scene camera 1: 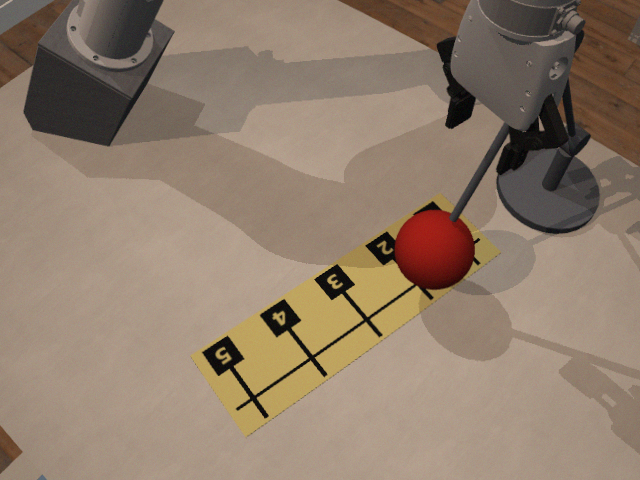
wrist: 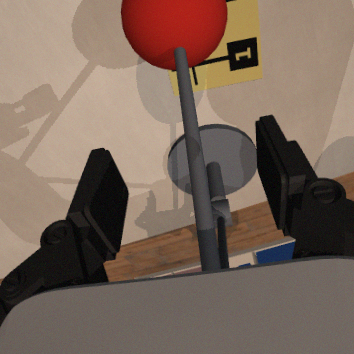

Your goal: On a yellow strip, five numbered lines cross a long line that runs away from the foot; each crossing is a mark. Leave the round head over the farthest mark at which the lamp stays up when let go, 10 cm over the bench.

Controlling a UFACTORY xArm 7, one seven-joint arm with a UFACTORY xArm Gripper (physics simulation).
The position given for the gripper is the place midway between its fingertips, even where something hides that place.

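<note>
The gripper (scene camera 1: 482, 144) is there, and the wrist view shows the gripper (wrist: 184, 156) too. There's a lamp joint (scene camera 1: 574, 145), which you'd also see in the wrist view (wrist: 220, 207). There's a yellow strip (scene camera 1: 265, 364) as well. And there's a dark round foot (scene camera 1: 551, 192), also visible in the wrist view (wrist: 229, 154).
</note>
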